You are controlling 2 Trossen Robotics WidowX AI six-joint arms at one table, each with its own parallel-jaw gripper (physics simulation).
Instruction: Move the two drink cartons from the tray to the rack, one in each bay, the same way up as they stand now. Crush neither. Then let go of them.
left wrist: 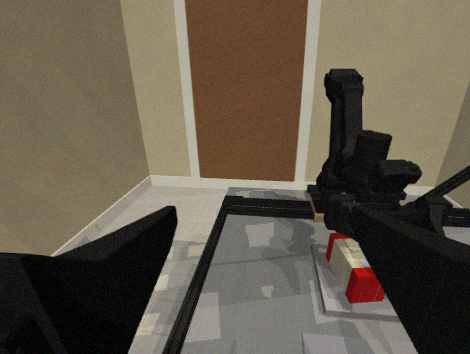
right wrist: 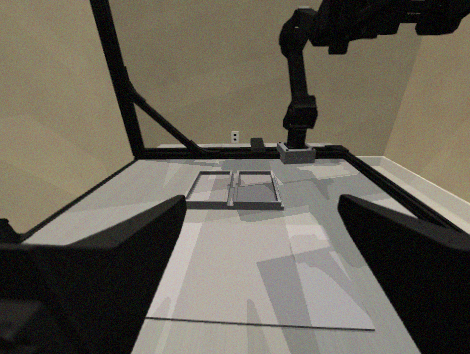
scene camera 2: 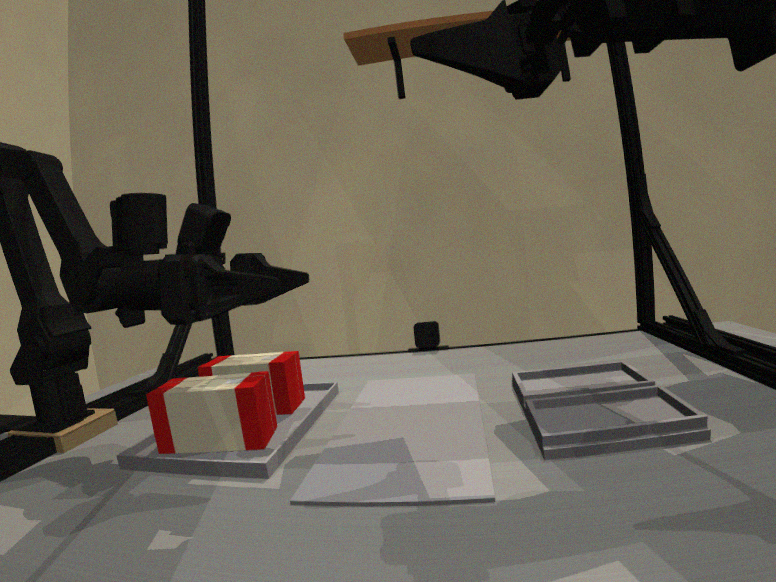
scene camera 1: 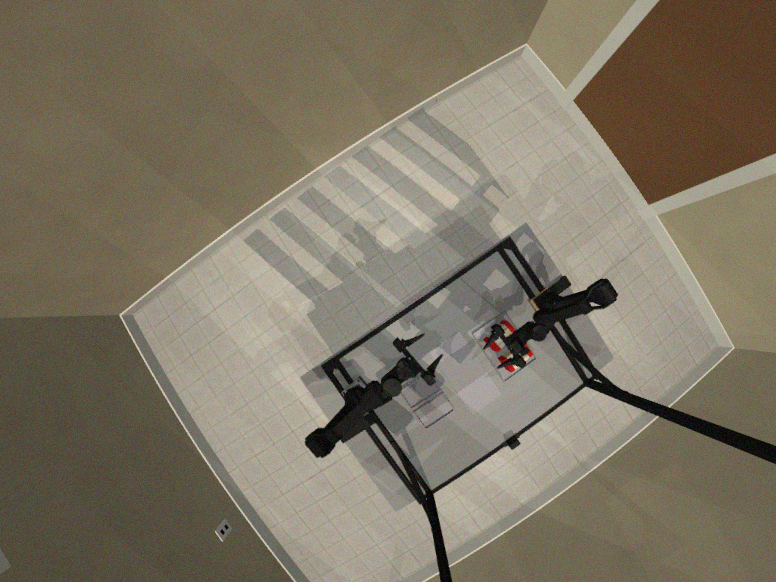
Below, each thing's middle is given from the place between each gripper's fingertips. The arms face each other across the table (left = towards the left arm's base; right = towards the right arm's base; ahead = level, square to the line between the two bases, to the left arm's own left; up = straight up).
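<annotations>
The grey tray (scene camera 2: pixel 143 456) is 31 cm below my left gripper, 30 cm to the right of it and 19 cm behind it. My left gripper is 32 cm above the grey mat (scene camera 2: pixel 420 441), 23 cm past the mat and 9 cm to the left of it. Counted from my right hand, the grey tray is 17 cm below, 11 cm to the right and 3 cm behind. The grey mat is 17 cm below my right hand, 9 cm to the left of it and 6 cm behind it. Going by its middle, the grey tray is nearer to my right hand than to my left gripper.
</annotations>
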